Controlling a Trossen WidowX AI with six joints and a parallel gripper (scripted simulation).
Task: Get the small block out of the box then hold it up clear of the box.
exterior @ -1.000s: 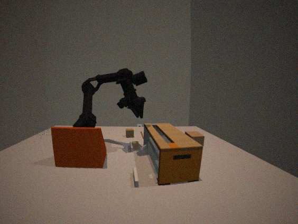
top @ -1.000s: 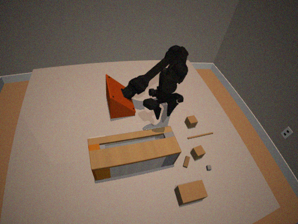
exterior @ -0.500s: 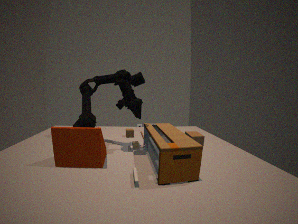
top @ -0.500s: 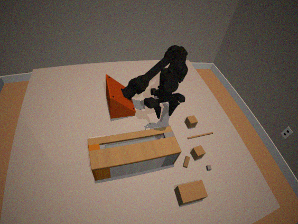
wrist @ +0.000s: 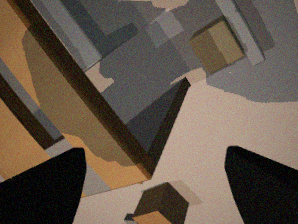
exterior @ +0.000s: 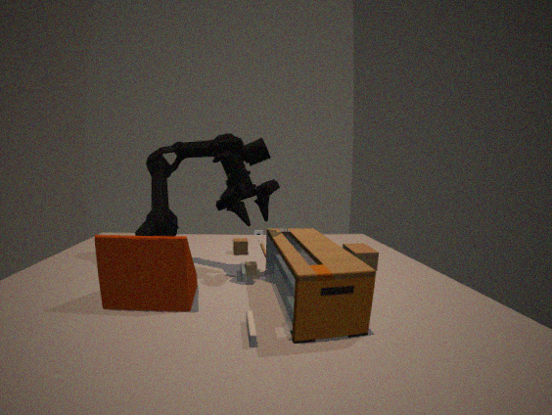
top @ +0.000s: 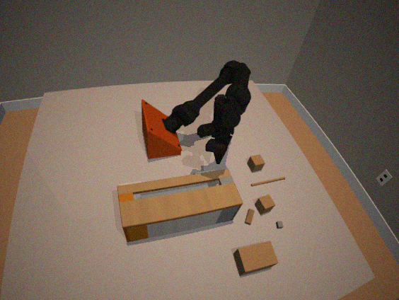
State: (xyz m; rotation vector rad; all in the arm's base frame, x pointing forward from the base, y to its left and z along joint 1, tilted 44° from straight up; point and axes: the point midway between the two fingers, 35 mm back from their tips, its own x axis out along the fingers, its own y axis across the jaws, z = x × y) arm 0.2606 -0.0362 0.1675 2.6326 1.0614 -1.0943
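The tan cube lies 13 cm below my gripper tip and 2 cm behind it. The rest, counted from my gripper tip: thin stick 24 cm to the left, 15 cm below, 8 cm ahead; then grey cube 27 cm ahead, 16 cm to the left, 14 cm below; then tan block 34 cm ahead, 12 cm below.
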